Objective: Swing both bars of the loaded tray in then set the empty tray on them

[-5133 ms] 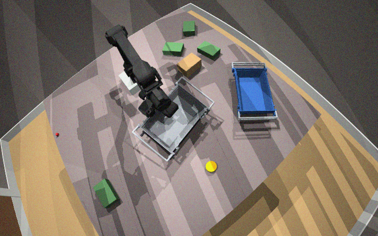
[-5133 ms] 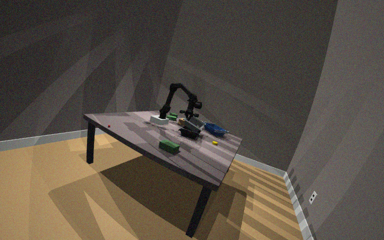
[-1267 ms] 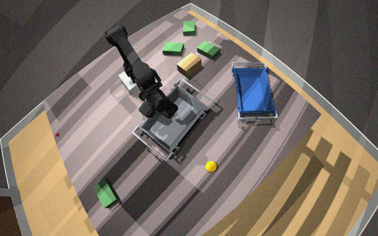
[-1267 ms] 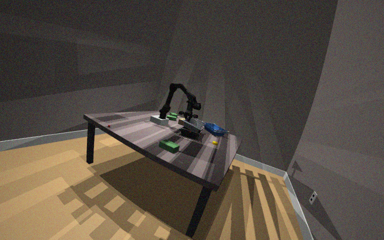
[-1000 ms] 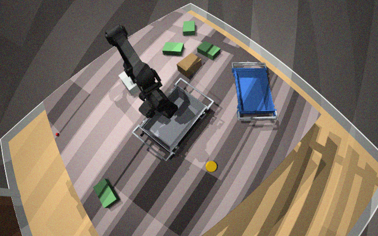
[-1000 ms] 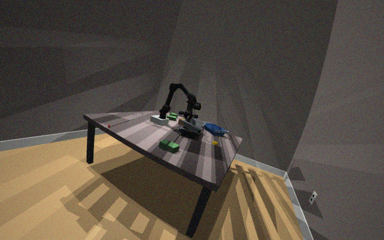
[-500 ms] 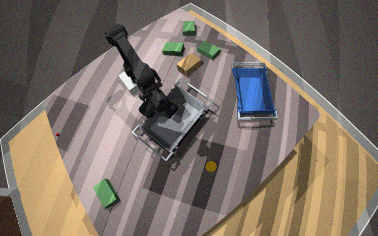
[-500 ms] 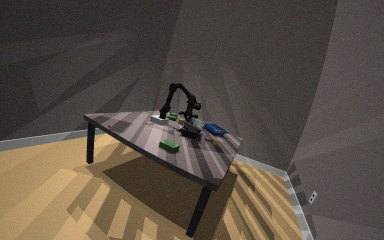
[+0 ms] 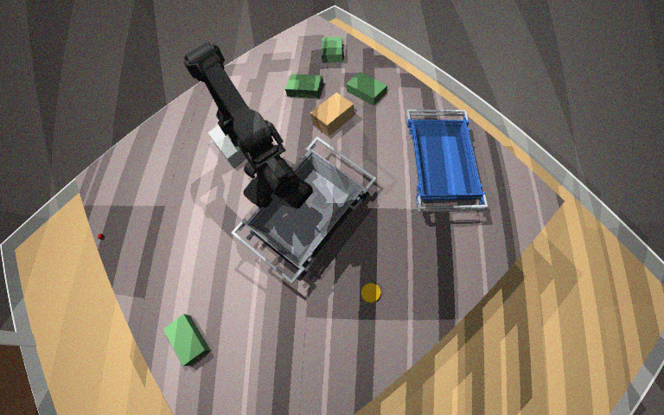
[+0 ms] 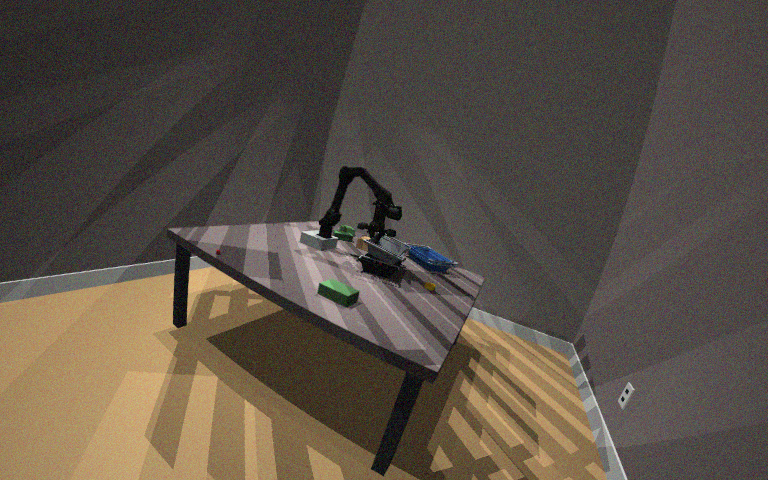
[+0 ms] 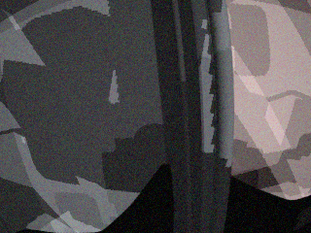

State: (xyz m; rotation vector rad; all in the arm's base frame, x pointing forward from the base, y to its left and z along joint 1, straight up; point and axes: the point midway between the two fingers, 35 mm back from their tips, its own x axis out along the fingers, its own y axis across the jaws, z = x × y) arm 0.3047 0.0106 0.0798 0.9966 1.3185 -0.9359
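The grey tray is 70 mm ahead of my gripper tip, 20 mm to the left of it and 20 mm above it. The rest, counted from my gripper tip: yellow disc (330 mm ahead, 90 mm below, 40 mm to the left); then orange block (280 mm to the left, 210 mm behind, 70 mm below).
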